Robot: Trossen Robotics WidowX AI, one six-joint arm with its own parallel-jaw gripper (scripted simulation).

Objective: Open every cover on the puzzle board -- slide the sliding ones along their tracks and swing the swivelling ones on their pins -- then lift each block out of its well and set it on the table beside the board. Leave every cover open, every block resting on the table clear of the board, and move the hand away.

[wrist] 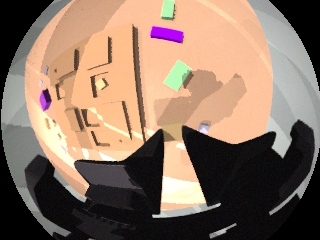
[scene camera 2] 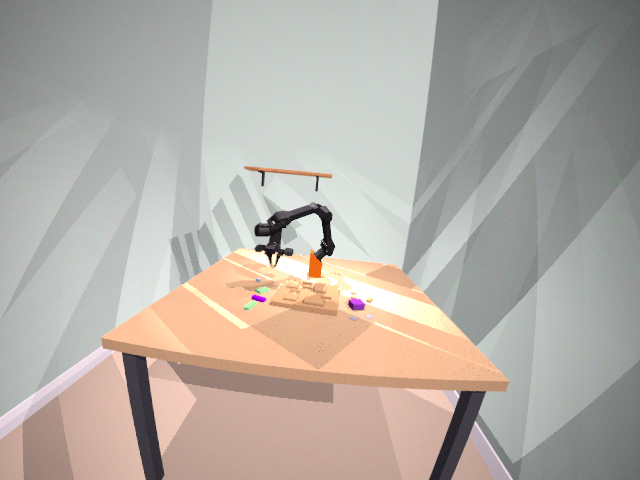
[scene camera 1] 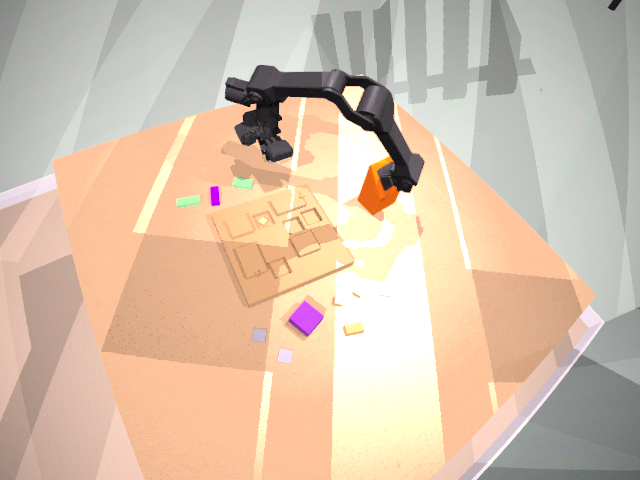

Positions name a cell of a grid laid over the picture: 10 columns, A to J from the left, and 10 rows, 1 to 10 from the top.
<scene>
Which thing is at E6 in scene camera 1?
A tan puzzle board.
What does my gripper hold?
A tan block.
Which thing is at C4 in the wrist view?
A tan puzzle board.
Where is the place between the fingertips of my gripper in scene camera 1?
At E4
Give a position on a tan puzzle board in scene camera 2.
At E7
</scene>
